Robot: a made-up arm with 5 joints.
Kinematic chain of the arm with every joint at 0, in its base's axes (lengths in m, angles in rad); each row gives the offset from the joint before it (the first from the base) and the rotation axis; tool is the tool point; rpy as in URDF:
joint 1: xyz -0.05 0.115 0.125 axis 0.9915 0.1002 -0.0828
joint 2: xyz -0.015 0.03 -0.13 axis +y
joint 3: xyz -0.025 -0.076 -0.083 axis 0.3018 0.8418 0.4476
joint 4: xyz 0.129 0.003 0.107 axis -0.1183 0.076 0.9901
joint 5: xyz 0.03 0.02 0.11 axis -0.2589 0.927 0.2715
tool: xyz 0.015 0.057 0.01 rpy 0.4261 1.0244 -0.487
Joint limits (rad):
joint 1: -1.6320..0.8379
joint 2: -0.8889..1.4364
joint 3: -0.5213..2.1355
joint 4: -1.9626..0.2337
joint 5: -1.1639..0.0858
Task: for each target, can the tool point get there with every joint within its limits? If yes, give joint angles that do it. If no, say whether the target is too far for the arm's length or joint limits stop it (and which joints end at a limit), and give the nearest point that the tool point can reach.
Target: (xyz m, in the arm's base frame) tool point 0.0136 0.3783 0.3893
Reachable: no: joint limits stop it (at a limit: joint 2) | nearest point -0.0034 0.2165 0.2227 | short by 0.233 m
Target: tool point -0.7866 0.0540 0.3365
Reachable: no: too far | nearest point -0.2440 0.0742 0.1942 | short by 0.561 m
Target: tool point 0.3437 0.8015 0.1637
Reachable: no: too far | nearest point 0.1374 0.4642 0.0443 | short by 0.413 m
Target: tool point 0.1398 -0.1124 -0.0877
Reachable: yes | joints -0.6482 1.0464 0.5937 -1.5442 -1.0480
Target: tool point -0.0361 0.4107 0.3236
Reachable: no: joint limits stop it (at a limit: joint 1, joint 2) | nearest point -0.0263 0.2284 0.2090 | short by 0.216 m
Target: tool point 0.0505 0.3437 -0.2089
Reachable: yes | joints 0.4863 0.6477 1.2950 -1.2571 -0.0204
